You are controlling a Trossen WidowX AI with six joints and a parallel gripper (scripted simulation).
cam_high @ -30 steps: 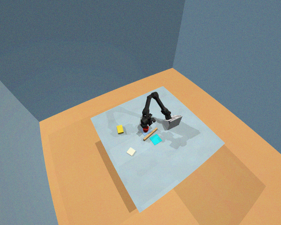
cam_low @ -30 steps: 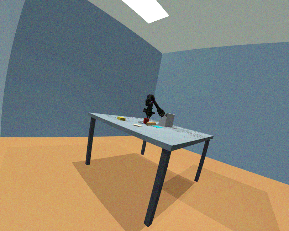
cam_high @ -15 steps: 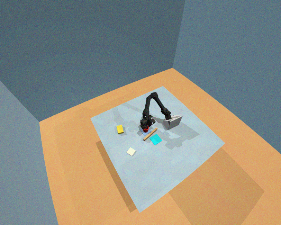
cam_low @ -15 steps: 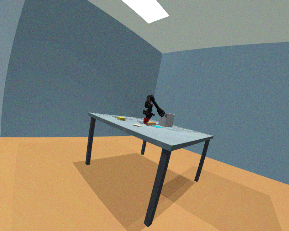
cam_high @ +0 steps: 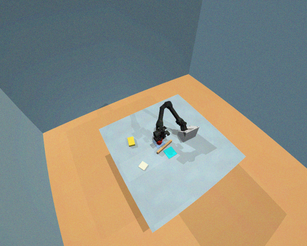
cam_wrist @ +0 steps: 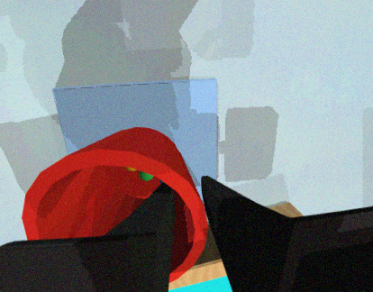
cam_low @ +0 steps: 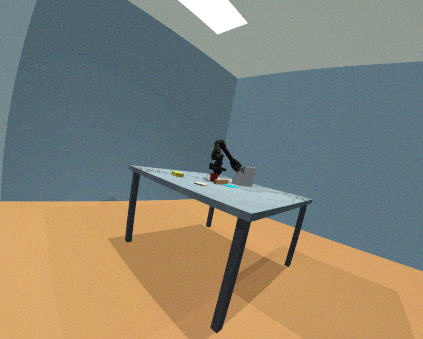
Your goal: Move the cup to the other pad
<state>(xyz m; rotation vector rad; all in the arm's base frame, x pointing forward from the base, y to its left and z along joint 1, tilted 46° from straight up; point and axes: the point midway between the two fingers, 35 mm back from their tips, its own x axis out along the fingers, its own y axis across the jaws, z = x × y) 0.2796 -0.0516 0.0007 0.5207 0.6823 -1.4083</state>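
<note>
Right now the pale blue pad is 5 cm below my gripper tip and 3 cm ahead of it. Round my gripper tip: cup: 3 cm ahead; wooden bar: 8 cm to the left, 3 cm below; cyan pad: 17 cm to the left, 5 cm below, 3 cm behind.
</note>
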